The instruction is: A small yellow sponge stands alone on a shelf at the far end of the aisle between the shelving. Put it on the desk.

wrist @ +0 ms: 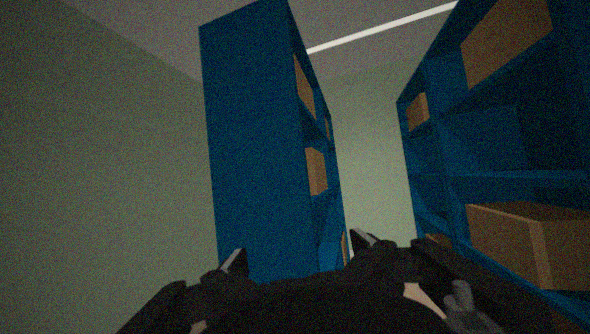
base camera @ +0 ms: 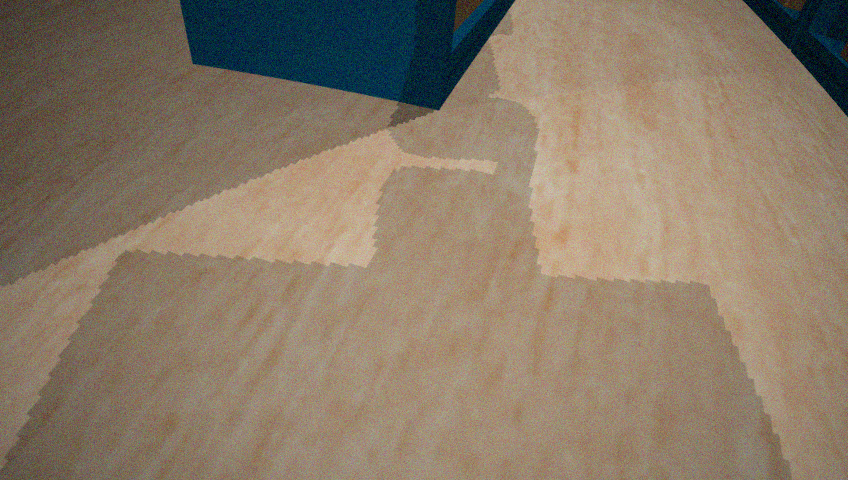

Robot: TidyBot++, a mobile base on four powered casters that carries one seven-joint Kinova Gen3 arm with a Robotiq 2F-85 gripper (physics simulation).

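Places are measured from the arm's base along level axes (x ahead, y up, z right), in centimetres.
Pixels of known places: gripper, between the fingertips: [wrist: 299, 250].
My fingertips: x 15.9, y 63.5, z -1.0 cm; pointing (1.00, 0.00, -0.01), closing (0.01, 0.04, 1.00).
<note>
Behind a point stands the place of what it marks.
My gripper [wrist: 299, 250] @(x 15.9, y 63.5, z -1.0 cm) is open, with its two fingertips wide apart at the bottom of the wrist view and no object between them. Behind the fingers stands the end panel of the left blue shelving [wrist: 260, 150] @(x 79.1, y 83.5, z -13.5 cm) [base camera: 309, 47] @(x 79.9, y -33.5, z -15.9 cm). The right blue shelving [wrist: 480, 135] @(x 124.6, y 84.4, z 131.3 cm) [base camera: 824, 71] @(x 112.4, y -36.6, z 102.3 cm) stands across the aisle, which runs away between the two units. The yellow sponge and the desk do not show in either view.
The left unit's near bottom corner stands on the wooden floor [base camera: 624, 178] @(x 59.7, y -39.7, z 28.7 cm) ahead, left of the aisle. Brown boxes [wrist: 316, 172] @(x 106.4, y 71.9, z 12.7 cm) [wrist: 505, 245] @(x 90.9, y 25.5, z 97.5 cm) sit on shelves of both units. A green wall [wrist: 370, 165] @(x 238.4, y 76.0, z 100.5 cm) closes the aisle's far end; another green wall [wrist: 100, 175] @(x 128.0, y 88.1, z -133.4 cm) is at left.
</note>
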